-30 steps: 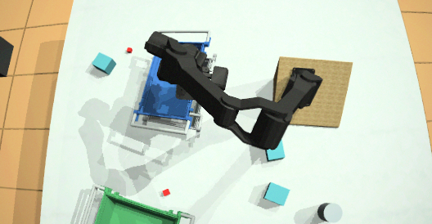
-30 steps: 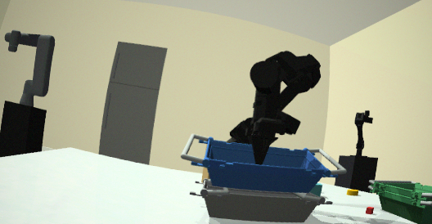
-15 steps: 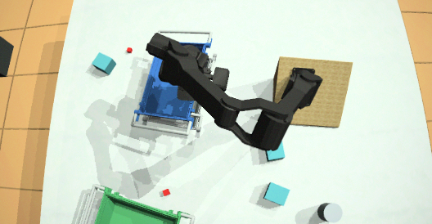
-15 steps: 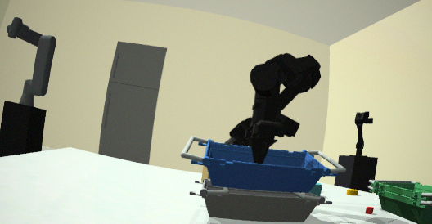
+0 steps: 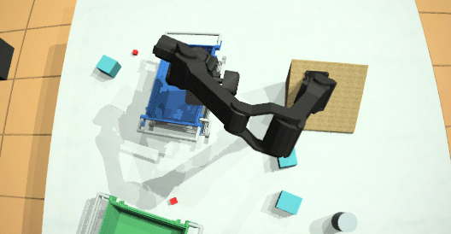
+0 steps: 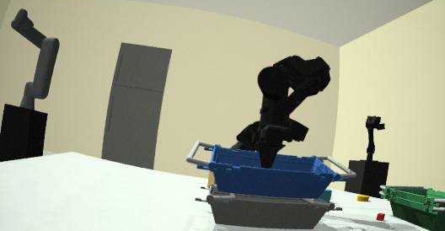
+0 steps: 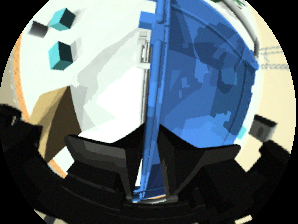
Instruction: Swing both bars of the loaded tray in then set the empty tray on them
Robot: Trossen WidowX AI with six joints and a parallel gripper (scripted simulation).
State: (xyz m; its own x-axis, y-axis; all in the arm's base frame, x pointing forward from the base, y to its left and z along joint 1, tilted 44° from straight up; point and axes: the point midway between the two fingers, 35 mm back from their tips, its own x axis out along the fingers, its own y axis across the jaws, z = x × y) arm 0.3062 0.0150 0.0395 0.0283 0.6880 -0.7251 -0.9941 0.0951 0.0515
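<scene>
Now: the blue tray 7 cm ahead of my gripper tip, 2 cm above it and 1 cm to the right of it. Round my gripper tip: grey cylinder: 41 cm behind, 34 cm to the left, 6 cm below.
</scene>
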